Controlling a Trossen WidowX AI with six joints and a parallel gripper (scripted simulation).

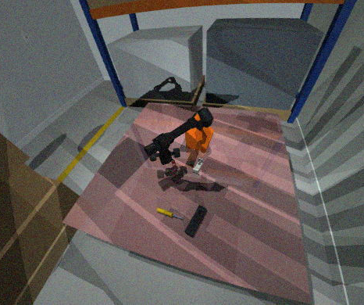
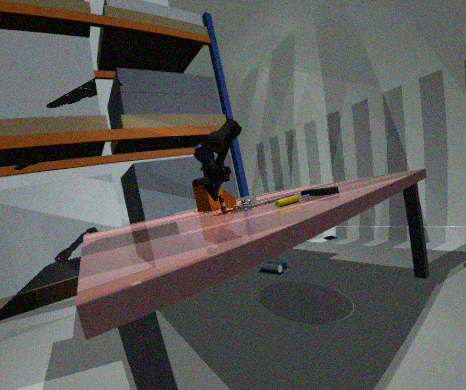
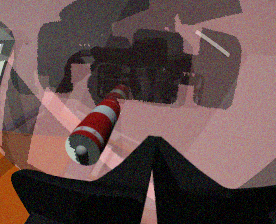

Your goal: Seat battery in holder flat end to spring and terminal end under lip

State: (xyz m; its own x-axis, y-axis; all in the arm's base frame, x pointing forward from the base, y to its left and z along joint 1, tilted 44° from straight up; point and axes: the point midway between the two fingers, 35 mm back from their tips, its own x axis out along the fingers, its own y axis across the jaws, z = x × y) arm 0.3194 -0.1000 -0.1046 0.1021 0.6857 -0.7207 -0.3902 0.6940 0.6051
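Now: gripper tip 4 cm to the right of the battery, 2 cm past it and 2 cm above it. Round my gripper tip: yellow-handled screwdriver 31 cm ahead, 12 cm to the left, 4 cm below; black flat block 30 cm ahead, 26 cm to the left, 4 cm below.
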